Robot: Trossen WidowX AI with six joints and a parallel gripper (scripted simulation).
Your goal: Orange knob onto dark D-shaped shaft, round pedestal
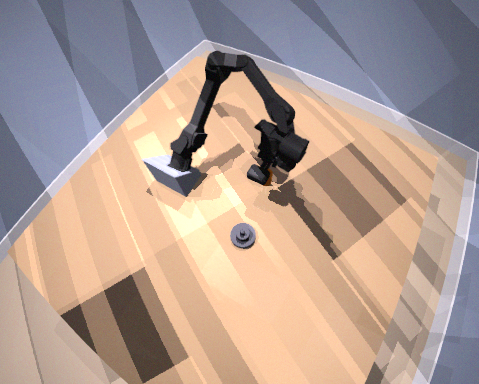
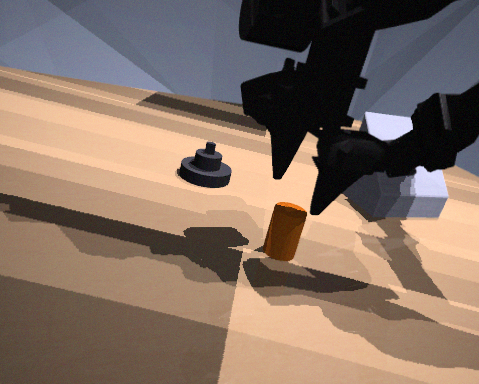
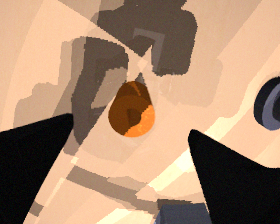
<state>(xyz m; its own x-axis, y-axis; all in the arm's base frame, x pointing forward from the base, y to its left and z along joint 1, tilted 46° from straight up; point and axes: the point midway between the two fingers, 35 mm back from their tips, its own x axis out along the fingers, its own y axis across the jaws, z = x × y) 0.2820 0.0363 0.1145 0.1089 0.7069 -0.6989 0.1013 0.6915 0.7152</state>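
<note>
Now: the orange knob 5 cm below my gripper tip. The rest, counted from my gripper tip: dark pedestal 22 cm to the right, 5 cm below.
</note>
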